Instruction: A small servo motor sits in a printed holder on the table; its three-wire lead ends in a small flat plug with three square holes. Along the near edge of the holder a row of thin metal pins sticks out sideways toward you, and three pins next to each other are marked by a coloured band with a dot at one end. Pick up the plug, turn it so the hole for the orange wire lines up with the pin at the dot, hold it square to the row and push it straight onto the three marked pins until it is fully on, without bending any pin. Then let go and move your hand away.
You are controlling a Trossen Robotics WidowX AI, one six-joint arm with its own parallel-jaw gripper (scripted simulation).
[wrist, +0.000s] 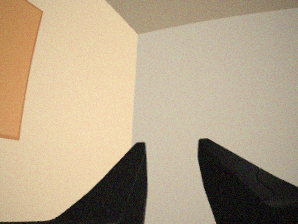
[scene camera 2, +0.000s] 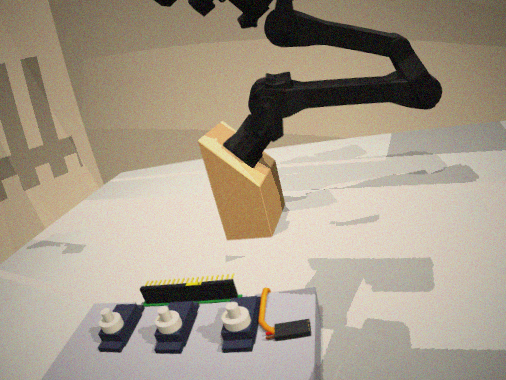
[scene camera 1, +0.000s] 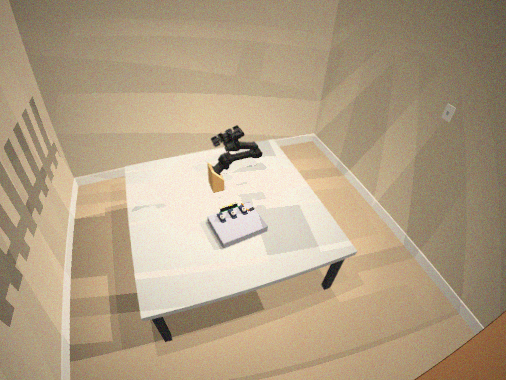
The pictures show: the gripper and a black pin header.
